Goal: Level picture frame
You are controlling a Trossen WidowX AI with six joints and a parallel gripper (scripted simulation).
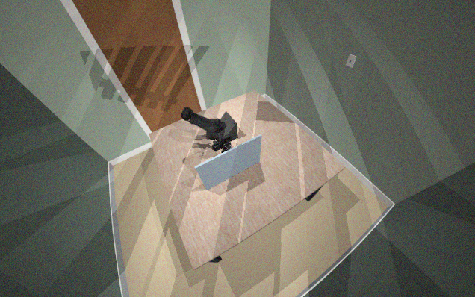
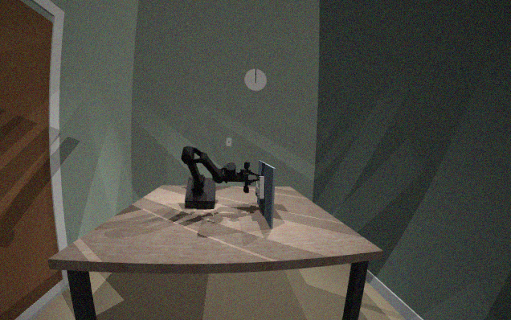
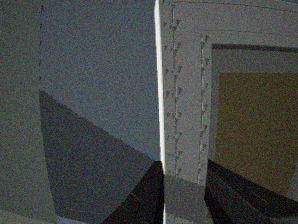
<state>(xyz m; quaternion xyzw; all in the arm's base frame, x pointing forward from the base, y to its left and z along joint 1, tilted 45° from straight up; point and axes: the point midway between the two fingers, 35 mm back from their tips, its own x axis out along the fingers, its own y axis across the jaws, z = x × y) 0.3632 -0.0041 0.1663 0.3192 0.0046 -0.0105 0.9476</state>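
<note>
My gripper tip is now 50 mm above the picture frame and 10 mm to the left of it. Round my gripper tip: blue-grey wall panel (70 mm below, 20 mm to the right, 20 mm ahead).
</note>
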